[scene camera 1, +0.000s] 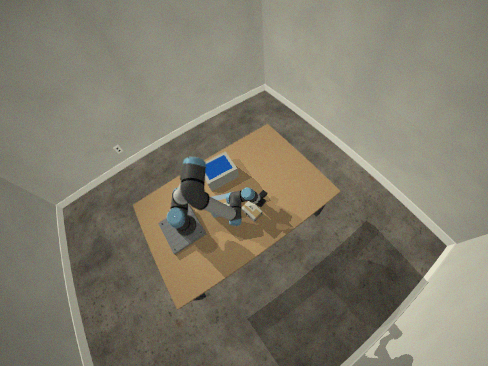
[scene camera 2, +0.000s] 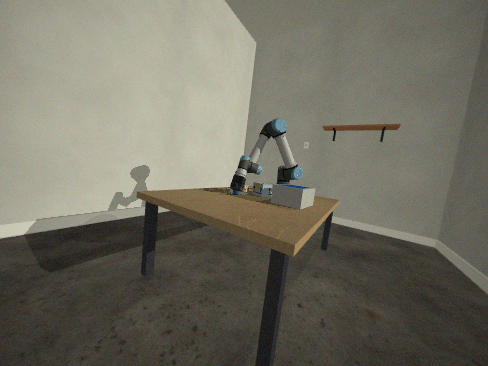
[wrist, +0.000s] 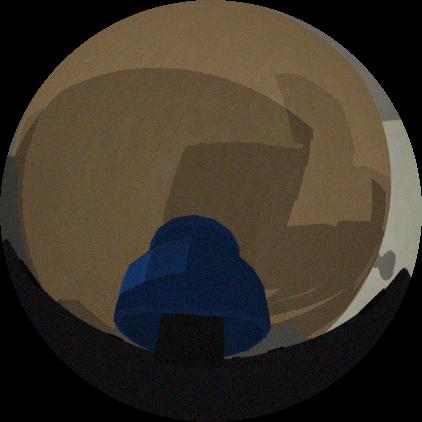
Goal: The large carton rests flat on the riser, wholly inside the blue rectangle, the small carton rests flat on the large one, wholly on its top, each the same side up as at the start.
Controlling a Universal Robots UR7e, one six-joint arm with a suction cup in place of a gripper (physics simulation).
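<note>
The riser, a light grey block [scene camera 1: 223, 179] [scene camera 2: 286, 196], has the blue rectangle [scene camera 1: 219, 167] [scene camera 2: 293, 186] on its top. The large carton, light blue [scene camera 2: 262, 189], stands on the table near the riser; in scene camera 1 the arm hides most of it. The small carton, whitish with a tan strip [scene camera 1: 252, 211] [scene camera 2: 246, 189], is on the table beside the tool; its exact tilt is unclear. My suction cup, blue [scene camera 2: 235, 192] [wrist: 194, 240], is low at the tabletop, tilted, and looks pressed or bent. No carton shows on its tip.
The wooden table [scene camera 1: 295, 170] [scene camera 2: 215, 207] carries the arm's grey base plate [scene camera 1: 172, 237]. The arm reaches over the table between the base and the small carton. A wall shelf [scene camera 2: 361, 127] is behind the arm. In the wrist view, shadows cover much of the tabletop [wrist: 100, 165].
</note>
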